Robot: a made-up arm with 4 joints.
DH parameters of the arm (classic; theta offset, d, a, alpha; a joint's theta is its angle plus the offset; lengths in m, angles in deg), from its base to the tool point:
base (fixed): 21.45 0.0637 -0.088 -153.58
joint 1: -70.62 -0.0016 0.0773 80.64
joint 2: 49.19 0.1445 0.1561 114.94
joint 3: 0 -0.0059 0.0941 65.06
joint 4: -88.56 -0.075 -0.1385 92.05
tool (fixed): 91.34 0.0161 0 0
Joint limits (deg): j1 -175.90..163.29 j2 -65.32..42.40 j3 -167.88..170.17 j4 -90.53..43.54
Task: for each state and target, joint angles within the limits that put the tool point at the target. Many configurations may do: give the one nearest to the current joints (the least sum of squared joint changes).
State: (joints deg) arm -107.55 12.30 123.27 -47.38
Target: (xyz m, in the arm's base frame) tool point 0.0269 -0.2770 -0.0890
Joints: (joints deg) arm -148.41 37.07 110.25 -50.58
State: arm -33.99 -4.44 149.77 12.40
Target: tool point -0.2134 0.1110 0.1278
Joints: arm -35.92 -34.76 170.17 29.41
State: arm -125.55 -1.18 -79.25 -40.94
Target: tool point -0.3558 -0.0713 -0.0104
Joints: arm -121.87 -23.99 -110.06 -40.38
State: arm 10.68 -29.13 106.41 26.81
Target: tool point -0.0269 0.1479 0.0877
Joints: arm 30.25 -30.22 146.99 43.54
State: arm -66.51 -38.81 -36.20 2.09
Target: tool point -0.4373 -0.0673 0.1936
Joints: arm -50.99 -50.05 -27.99 24.77
